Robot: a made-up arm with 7 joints. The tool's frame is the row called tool.
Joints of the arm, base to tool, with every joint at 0 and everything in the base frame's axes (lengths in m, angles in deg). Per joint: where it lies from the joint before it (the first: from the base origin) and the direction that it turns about. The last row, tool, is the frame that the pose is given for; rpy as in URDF.
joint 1: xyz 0 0 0 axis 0.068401 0.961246 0.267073
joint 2: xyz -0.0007 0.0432 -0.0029 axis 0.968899 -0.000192 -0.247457
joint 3: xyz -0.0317 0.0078 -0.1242 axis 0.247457 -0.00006 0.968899
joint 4: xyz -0.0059 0 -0.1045 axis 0.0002 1 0.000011
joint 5: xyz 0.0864 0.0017 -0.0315 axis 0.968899 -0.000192 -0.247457
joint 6: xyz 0.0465 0 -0.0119 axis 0.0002 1 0.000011
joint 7: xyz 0.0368 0 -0.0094 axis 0.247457 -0.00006 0.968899
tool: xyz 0 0 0 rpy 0 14.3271 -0.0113
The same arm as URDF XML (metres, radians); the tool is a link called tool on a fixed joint. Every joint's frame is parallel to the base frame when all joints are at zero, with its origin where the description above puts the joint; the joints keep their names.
<robot name="arm">
<joint name="tool_joint" type="fixed"><parent link="link7"/><child link="tool"/><origin xyz="0 0 0" rpy="0 0.2501 -0.0002"/></joint>
<joint name="joint 7" type="continuous"><parent link="link6"/><child link="link7"/><origin xyz="0.0368 0 -0.0094" rpy="0 0 0"/><axis xyz="0.247497 -0.0001 0.968889"/></joint>
<joint name="joint 6" type="continuous"><parent link="link5"/><child link="link6"/><origin xyz="0.0465 0 -0.0119" rpy="0 0 0"/><axis xyz="0.0002 1 0"/></joint>
<joint name="joint 5" type="continuous"><parent link="link4"/><child link="link5"/><origin xyz="0.0864 0.0017 -0.0315" rpy="0 0 0"/><axis xyz="0.968889 -0.0002 -0.247497"/></joint>
<joint name="joint 4" type="continuous"><parent link="link3"/><child link="link4"/><origin xyz="-0.0059 0 -0.1045" rpy="0 0 0"/><axis xyz="0.0002 1 0"/></joint>
<joint name="joint 3" type="continuous"><parent link="link2"/><child link="link3"/><origin xyz="-0.0317 0.0078 -0.1242" rpy="0 0 0"/><axis xyz="0.247497 -0.0001 0.968889"/></joint>
<joint name="joint 2" type="continuous"><parent link="link1"/><child link="link2"/><origin xyz="-0.0007 0.0432 -0.0029" rpy="0 0 0"/><axis xyz="0.968889 -0.0002 -0.247497"/></joint>
<joint name="joint 1" type="continuous"><parent link="base_link"/><child link="link1"/><origin xyz="0 0 0" rpy="0 0 0"/><axis xyz="0.068403 0.961235 0.26711"/></joint>
<link name="base_link"/>
<link name="link1"/>
<link name="link2"/>
<link name="link3"/>
<link name="link4"/>
<link name="link5"/>
<link name="link6"/>
<link name="link7"/>
<link name="tool"/>
</robot>

